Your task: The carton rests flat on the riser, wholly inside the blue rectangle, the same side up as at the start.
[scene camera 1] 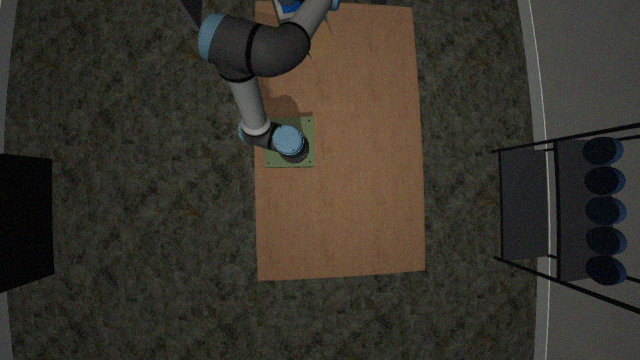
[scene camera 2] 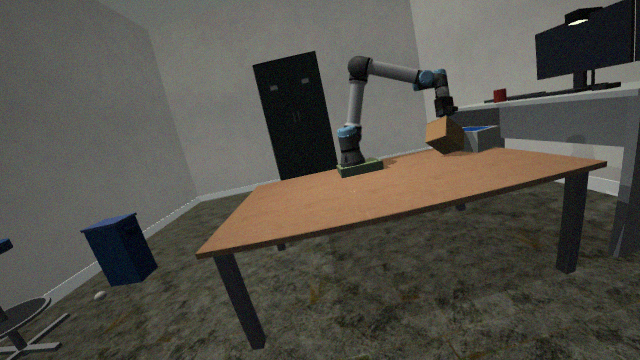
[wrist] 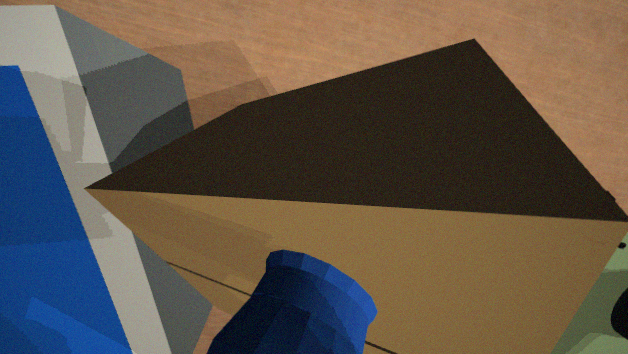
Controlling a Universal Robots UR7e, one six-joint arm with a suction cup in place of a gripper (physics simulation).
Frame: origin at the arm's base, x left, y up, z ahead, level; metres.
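Where they show: hand, tool point: (wrist: 294, 266); arm's base, link origin: (scene camera 2: 353, 164).
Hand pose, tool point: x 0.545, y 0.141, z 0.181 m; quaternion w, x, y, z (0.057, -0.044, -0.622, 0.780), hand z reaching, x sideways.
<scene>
Each offset is from my tool point to the top centre of the thing. Level surfaces: height alone.
The brown carton (scene camera 2: 440, 135) (wrist: 425, 250) hangs tilted from my suction gripper (scene camera 2: 444, 116) (wrist: 325, 285), one corner pointing down. The blue cup is on its tan top face, so the gripper is shut on the carton. The grey riser @(dy -0.068, dx +0.198, dz -0.037 m) (scene camera 2: 489, 140) (wrist: 155, 95) stands at the table's far end, beside and partly behind the carton in scene camera 2. Its pale top bears the blue rectangle @(dy -0.068, dx +0.198, dz -0.037 m) (scene camera 1: 290, 7) (scene camera 2: 475, 129) (wrist: 45, 200). In the wrist view a carton corner overlaps the riser's pale border. The carton's height above the table is hard to tell. Scene camera 1 does not show the carton.
The arm's base stands on a green plate (scene camera 1: 309, 150) (scene camera 2: 361, 169) (wrist: 595, 290) at the edge of the wooden table @(dy -0.188 m) (scene camera 1: 360, 200) (scene camera 2: 320, 215). A desk (scene camera 2: 565, 120) with a monitor (scene camera 2: 582, 50) and red cup (scene camera 2: 500, 95) stands behind the riser's end.
</scene>
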